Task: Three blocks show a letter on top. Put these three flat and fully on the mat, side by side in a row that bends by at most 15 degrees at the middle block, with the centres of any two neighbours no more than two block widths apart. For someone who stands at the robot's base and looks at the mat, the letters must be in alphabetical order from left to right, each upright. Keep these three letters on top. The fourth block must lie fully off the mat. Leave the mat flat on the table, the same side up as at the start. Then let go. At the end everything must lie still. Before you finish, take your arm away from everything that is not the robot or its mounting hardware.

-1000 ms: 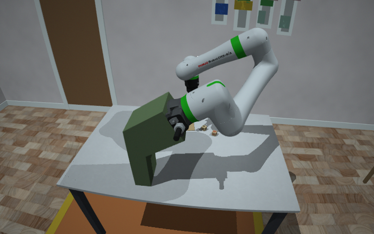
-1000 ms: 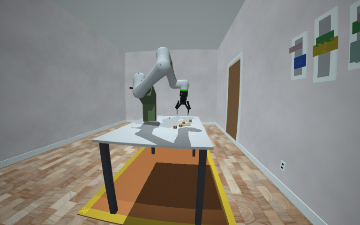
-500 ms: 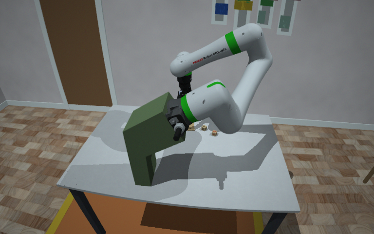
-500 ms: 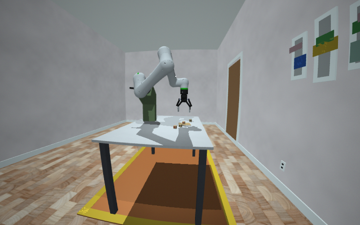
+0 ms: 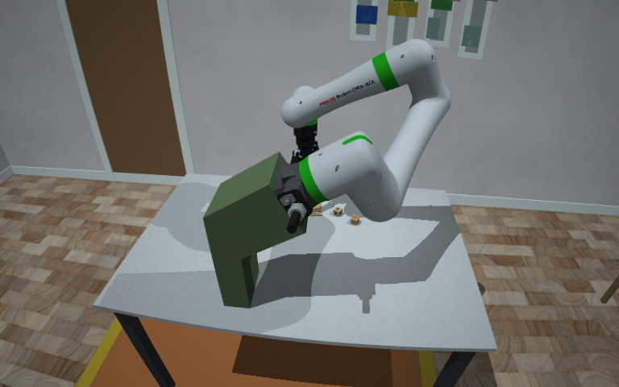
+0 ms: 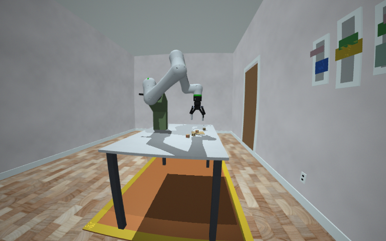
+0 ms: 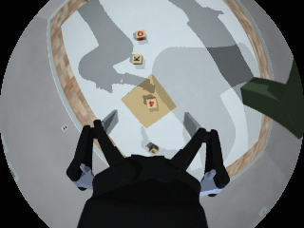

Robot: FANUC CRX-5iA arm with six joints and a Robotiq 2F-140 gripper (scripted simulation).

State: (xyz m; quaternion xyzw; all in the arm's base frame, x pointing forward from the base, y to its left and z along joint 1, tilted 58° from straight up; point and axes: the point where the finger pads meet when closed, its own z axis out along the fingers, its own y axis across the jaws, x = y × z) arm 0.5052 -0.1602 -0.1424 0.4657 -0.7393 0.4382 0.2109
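Right now the tan mat is 150 mm below my hand and 10 mm ahead of it.
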